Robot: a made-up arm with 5 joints.
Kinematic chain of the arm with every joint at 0, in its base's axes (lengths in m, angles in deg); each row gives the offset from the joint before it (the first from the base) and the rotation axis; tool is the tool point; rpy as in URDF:
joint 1: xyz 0 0 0.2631 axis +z
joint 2: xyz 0 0 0 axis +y
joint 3: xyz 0.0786 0 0.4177 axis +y
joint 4: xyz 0.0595 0 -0.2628 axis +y
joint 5: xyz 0.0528 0 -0.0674 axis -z
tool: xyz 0 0 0 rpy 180 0 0
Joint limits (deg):
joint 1: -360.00..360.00
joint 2: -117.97..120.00
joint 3: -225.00..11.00
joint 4: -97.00..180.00
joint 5: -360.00..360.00
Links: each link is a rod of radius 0.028 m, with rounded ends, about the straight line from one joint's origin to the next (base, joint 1, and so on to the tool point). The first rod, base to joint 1, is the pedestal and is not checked.
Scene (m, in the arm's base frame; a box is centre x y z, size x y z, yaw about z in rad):
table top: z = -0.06
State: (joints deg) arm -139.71 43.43 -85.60 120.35 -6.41
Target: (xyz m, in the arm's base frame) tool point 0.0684 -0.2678 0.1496
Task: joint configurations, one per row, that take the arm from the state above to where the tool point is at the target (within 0.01 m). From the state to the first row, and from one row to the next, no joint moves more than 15 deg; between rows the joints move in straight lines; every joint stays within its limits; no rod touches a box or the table.
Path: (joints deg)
1: -126.90 46.92 -76.27 119.90 -6.41
2: -114.09 50.40 -66.93 119.45 -6.41
3: -101.29 53.89 -57.60 119.00 -6.41
4: -88.48 57.37 -48.26 118.55 -6.41
5: -75.67 60.86 -38.93 118.10 -6.41

